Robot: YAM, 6 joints.
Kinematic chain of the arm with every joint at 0, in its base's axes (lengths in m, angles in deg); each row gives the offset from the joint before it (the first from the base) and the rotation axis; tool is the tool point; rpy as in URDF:
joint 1: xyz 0 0 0.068 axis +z
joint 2: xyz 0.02 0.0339 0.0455 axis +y
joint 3: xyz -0.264 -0.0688 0 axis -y
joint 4: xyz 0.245 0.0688 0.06 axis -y
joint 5: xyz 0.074 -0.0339 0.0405 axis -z
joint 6: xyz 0.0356 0 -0.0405 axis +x
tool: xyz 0 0 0 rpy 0 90 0
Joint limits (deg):
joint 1: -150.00..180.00
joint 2: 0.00..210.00
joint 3: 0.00..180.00
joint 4: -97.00..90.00
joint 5: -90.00..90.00
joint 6: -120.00..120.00
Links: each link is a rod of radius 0.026 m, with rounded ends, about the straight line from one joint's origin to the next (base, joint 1, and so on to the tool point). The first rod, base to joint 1, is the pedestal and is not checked.
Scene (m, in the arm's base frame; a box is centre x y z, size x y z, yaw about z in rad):
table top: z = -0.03
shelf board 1: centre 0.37 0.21 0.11 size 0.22 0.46 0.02 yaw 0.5
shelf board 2: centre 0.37 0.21 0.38 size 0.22 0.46 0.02 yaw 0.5
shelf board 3: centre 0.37 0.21 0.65 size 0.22 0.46 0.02 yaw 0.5
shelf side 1: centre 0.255 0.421 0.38 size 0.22 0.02 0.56 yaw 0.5
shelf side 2: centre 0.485 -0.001 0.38 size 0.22 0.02 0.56 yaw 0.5
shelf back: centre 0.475 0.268 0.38 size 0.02 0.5 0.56 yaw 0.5
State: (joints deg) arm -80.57 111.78 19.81 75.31 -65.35 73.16
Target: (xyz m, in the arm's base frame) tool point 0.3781 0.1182 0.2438
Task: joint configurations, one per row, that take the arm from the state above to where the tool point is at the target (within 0.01 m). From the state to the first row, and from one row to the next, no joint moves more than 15 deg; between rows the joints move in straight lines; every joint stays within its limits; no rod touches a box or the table.
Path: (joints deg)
1: -67.40 105.59 19.69 77.14 -66.25 73.16
2: -54.23 99.40 19.57 78.96 -67.14 73.16
3: -41.06 93.22 19.46 80.79 -68.04 73.16
4: -27.89 87.03 19.34 82.61 -68.93 73.16
5: -14.72 80.84 19.22 84.44 -69.83 73.16
6: -1.55 74.65 19.10 86.27 -70.72 73.16
7: 3.22 86.54 32.48 82.31 -68.26 73.16
8: 7.99 98.43 45.86 78.36 -65.80 73.16
9: 12.75 110.31 59.23 74.41 -63.34 73.16

